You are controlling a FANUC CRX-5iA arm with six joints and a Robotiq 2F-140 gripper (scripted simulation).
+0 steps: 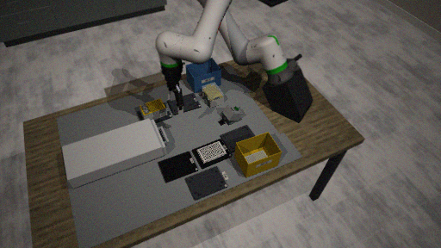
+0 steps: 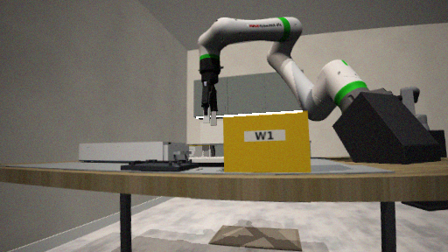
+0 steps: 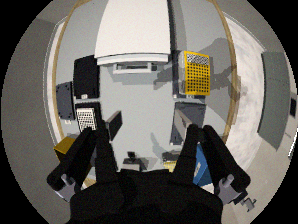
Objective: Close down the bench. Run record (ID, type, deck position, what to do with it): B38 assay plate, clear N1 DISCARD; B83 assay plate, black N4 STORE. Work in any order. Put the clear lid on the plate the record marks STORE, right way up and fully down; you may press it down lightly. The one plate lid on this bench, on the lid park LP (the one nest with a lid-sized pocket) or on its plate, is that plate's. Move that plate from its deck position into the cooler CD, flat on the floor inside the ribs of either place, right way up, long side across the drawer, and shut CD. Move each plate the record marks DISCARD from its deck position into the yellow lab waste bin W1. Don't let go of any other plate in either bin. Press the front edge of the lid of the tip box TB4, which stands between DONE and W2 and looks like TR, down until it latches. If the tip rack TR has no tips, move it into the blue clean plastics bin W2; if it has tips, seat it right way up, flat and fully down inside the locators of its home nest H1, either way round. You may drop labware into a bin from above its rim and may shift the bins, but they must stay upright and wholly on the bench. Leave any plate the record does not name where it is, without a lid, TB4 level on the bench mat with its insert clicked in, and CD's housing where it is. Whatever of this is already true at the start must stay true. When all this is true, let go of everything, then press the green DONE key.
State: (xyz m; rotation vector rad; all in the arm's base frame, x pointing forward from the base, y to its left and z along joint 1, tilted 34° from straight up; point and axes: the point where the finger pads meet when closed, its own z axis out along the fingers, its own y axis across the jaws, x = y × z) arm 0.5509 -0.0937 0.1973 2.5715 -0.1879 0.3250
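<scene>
Right now the yellow tip rack TR is 160 mm to the right of my hand, 130 mm below it and 60 mm ahead of it. From my hand the other things lie so: clear lid (210 mm ahead, 160 mm below); black plate (210 mm ahead, 160 mm below); cooler drawer (250 mm ahead, 160 mm below, 10 mm to the right).
</scene>
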